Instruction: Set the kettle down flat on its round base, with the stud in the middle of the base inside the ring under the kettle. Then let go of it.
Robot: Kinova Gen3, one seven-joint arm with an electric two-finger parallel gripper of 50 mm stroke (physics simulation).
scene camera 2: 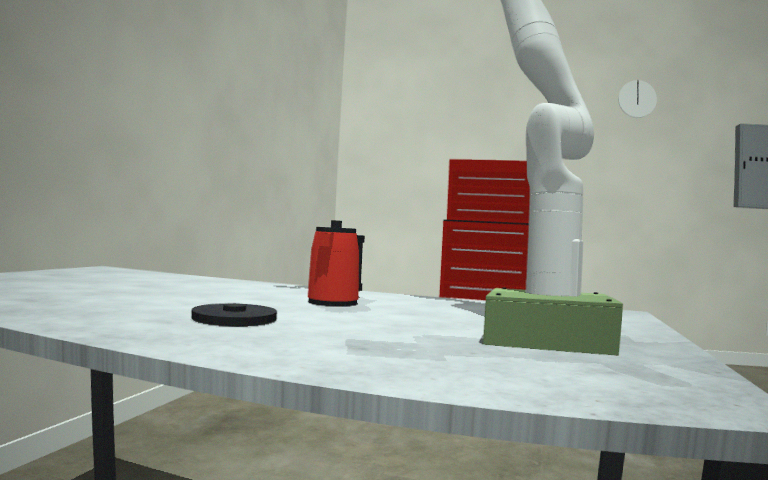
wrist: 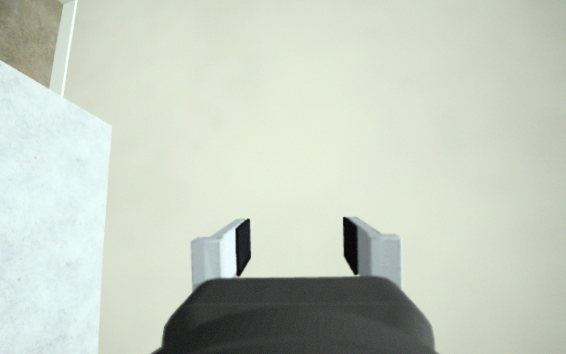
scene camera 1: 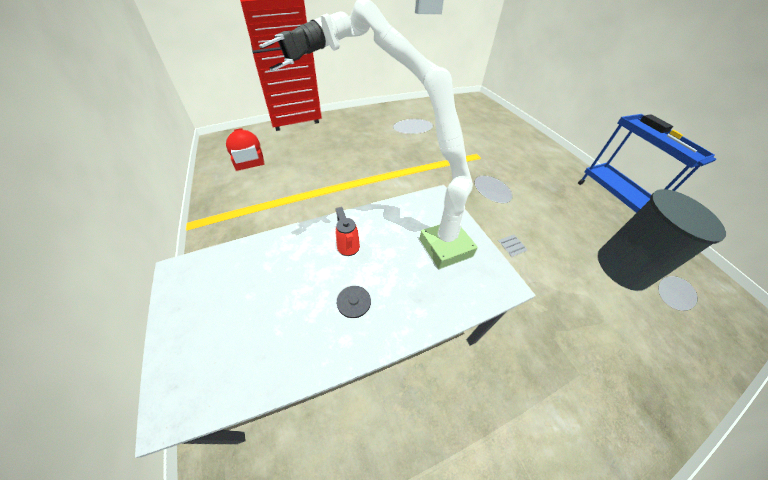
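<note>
The red kettle (scene camera 1: pixel 342 244) (scene camera 2: pixel 334 271) stands upright on the table (scene camera 1: pixel 226 339) (scene camera 2: pixel 169 345) (wrist: pixel 50 200), apart from its base. Its black handle (scene camera 1: pixel 339 214) (scene camera 2: pixel 361 266) points to the back in scene camera 1 and to the right in scene camera 2. The ring under it is hidden. The dark round base (scene camera 1: pixel 344 310) (scene camera 2: pixel 234 319) lies flat on the table, with its stud (scene camera 1: pixel 353 300) (scene camera 2: pixel 234 307) upward in the middle. My gripper (scene camera 1: pixel 267 57) (wrist: pixel 296 237) is open and empty, high above the table and far from the kettle; scene camera 2 does not show it.
The arm stands on a green block (scene camera 1: pixel 453 254) (scene camera 2: pixel 552 325) at the right part of the table. A red drawer cabinet (scene camera 1: pixel 294 90) (scene camera 2: pixel 487 260), a blue cart (scene camera 1: pixel 617 186) and a dark bin (scene camera 1: pixel 651 243) stand off the table.
</note>
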